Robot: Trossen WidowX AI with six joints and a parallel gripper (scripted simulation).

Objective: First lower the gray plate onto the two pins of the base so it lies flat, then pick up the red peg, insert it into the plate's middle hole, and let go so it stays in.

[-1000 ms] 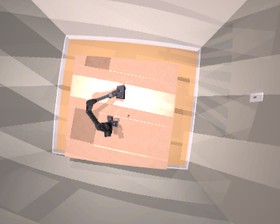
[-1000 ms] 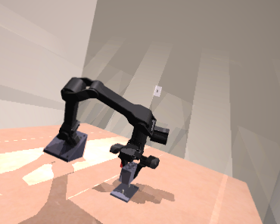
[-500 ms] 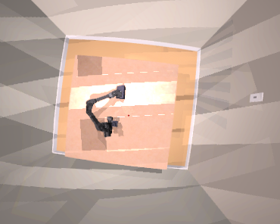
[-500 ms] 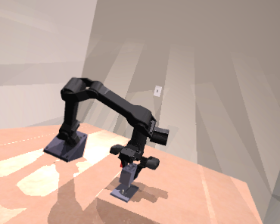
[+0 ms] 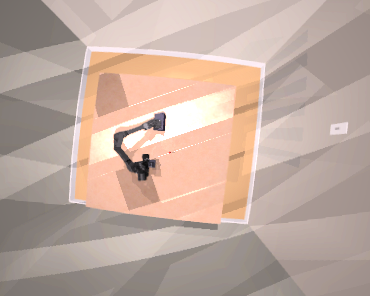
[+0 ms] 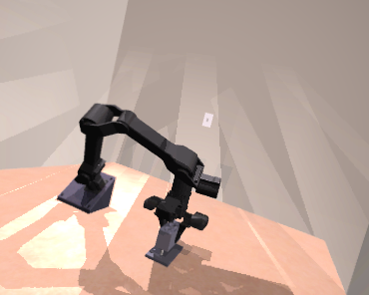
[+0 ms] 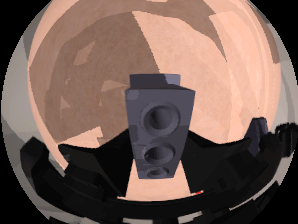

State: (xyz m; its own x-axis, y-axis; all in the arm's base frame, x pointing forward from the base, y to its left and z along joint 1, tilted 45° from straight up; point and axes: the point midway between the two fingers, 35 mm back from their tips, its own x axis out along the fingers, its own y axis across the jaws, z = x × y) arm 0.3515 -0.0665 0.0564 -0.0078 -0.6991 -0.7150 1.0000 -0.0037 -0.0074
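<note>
Right now the dark base is 3 cm below my gripper tip. Also, from my gripper tip: gray plate: 3 cm above; red peg: 19 cm to the left, 11 cm behind.
</note>
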